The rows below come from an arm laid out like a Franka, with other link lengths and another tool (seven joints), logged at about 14 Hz.
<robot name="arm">
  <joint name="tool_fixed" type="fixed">
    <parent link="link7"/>
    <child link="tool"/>
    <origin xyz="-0.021 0.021 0.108" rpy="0.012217 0 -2.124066"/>
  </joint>
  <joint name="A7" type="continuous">
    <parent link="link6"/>
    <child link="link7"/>
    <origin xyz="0.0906 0 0" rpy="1.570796 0 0"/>
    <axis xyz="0 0 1"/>
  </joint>
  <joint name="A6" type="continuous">
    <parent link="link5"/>
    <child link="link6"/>
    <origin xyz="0 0 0" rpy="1.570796 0 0"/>
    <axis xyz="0 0 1"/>
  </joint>
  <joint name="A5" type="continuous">
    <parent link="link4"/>
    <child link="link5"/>
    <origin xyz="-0.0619 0.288 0" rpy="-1.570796 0 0"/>
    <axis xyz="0 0 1"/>
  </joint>
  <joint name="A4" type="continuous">
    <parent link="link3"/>
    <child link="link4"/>
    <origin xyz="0.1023 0 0" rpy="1.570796 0 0"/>
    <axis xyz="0 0 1"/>
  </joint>
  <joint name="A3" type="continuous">
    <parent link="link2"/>
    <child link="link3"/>
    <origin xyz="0 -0.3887 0" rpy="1.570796 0 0"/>
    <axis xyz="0 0 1"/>
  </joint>
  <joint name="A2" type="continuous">
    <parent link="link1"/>
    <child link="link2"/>
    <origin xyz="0 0 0" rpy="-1.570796 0 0"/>
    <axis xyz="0 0 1"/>
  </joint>
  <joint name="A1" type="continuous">
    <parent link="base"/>
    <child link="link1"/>
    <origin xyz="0 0 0.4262" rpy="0 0 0"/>
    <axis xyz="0 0 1"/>
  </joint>
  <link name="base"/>
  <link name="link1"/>
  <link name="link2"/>
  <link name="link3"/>
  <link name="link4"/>
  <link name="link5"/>
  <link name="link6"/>
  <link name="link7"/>
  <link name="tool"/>
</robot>
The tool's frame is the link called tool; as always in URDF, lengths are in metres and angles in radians. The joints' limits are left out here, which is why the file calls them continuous.
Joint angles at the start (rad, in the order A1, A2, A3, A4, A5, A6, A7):
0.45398 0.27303 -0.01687 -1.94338 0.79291 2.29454 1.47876
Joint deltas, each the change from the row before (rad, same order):
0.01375 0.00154 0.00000 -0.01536 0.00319 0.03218 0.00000
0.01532 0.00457 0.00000 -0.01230 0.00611 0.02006 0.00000
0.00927 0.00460 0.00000 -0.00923 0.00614 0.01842 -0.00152
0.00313 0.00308 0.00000 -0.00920 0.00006 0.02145 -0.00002
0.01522 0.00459 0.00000 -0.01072 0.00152 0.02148 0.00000
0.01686 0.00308 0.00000 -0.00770 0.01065 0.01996 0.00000
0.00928 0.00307 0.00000 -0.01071 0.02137 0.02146 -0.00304
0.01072 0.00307 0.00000 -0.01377 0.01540 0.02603 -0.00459
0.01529 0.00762 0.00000 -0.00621 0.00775 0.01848 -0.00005
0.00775 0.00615 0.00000 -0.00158 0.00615 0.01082 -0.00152
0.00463 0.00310 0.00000 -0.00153 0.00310 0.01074 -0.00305
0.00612 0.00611 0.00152 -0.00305 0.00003 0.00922 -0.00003
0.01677 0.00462 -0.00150 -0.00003 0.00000 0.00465 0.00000
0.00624 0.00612 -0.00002 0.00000 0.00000 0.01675 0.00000
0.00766 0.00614 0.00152 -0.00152 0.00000 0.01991 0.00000
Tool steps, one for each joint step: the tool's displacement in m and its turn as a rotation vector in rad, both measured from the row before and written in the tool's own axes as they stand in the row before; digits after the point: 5 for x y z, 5 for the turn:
-0.00198 -0.00190 0.00630 -0.01300 0.00598 -0.00035
-0.00233 -0.00309 0.00815 -0.00391 -0.00323 0.00029
-0.00154 -0.00071 0.00575 -0.00495 0.00095 0.00214
-0.00124 0.00206 0.00309 -0.01205 0.00505 0.00349
-0.00223 -0.00327 0.00744 -0.00802 -0.00278 -0.00412
-0.00129 -0.00517 0.00632 -0.00190 0.00290 -0.00104
-0.00180 -0.00093 0.00469 0.00008 0.00918 0.01193
-0.00285 -0.00076 0.00542 -0.00613 0.00684 0.00625
-0.00182 -0.00337 0.00770 -0.00428 -0.00174 -0.00038
-0.00050 -0.00124 0.00455 -0.00222 0.00042 0.00036
-0.00018 -0.00052 0.00227 -0.00426 0.00337 -0.00242
-0.00126 -0.00107 0.00492 -0.00397 -0.00428 -0.00215
-0.00118 -0.00619 0.00580 0.00061 -0.00750 -0.01103
0.00046 -0.00044 0.00344 -0.00918 0.00497 -0.00273
-0.00005 -0.00148 0.00420 -0.00995 0.00486 -0.00445

